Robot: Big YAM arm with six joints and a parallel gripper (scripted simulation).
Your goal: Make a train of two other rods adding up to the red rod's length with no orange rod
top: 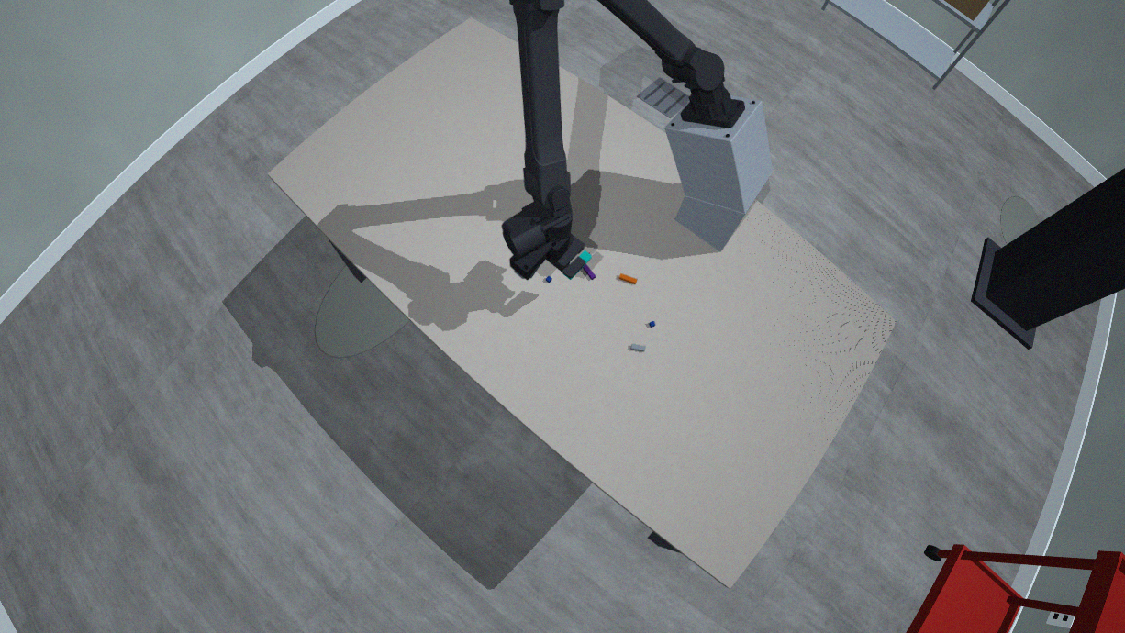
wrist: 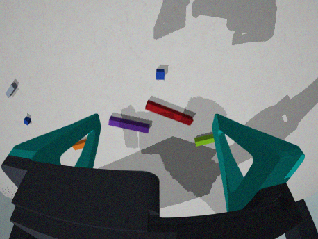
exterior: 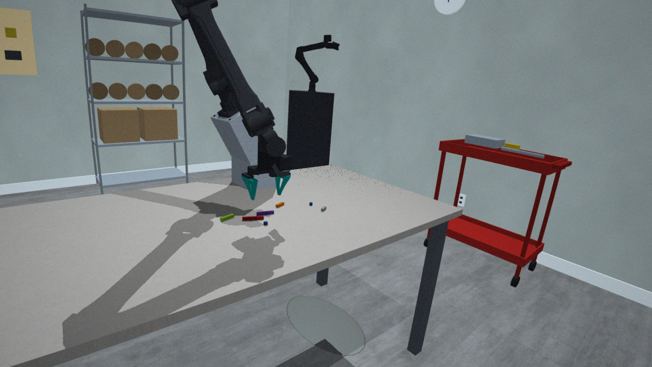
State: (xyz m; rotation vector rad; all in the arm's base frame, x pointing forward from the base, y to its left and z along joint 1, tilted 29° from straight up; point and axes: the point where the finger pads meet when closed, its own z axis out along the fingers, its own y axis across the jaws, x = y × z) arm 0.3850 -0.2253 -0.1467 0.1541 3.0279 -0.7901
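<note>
My hand is 7 cm past the purple rod, 5 cm to the right of it and 9 cm above it. Round my hand: red rod: 5 cm behind, 1 cm to the right, 9 cm below; lime rod: 11 cm behind, 8 cm to the right, 9 cm below; orange rod: 10 cm behind, 14 cm to the left, 9 cm below.
</note>
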